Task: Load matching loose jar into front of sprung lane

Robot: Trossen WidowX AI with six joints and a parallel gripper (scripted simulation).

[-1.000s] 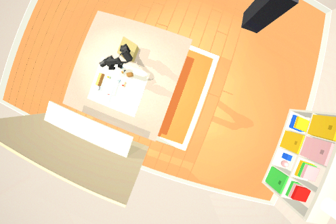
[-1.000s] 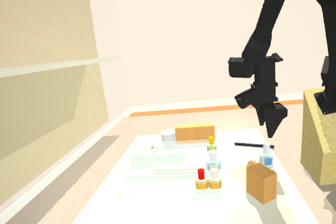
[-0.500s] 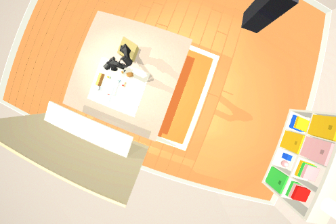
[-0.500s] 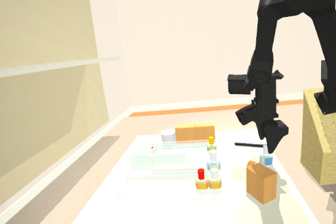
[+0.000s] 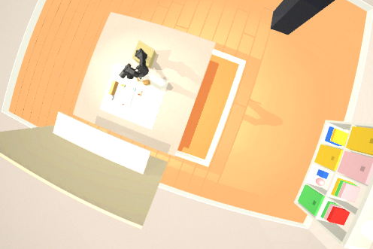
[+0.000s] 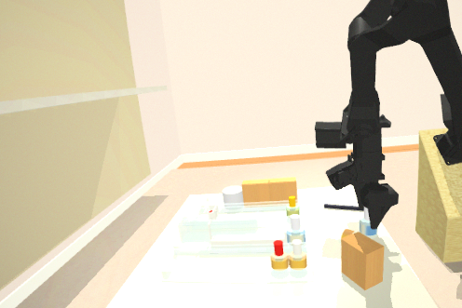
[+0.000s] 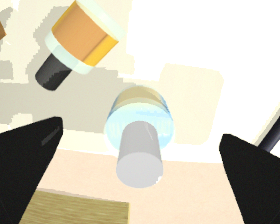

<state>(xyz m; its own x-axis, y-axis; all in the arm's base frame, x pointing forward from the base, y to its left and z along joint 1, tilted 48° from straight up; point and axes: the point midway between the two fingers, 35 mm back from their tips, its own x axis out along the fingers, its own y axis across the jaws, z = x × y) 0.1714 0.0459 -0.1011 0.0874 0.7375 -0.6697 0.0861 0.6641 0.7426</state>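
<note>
The dark rod lies 12 cm to the right of my gripper tip and 3 cm below it. Round my gripper tip: clear sprung lane (31 cm ahead, 2 cm to the right, 2 cm below).
</note>
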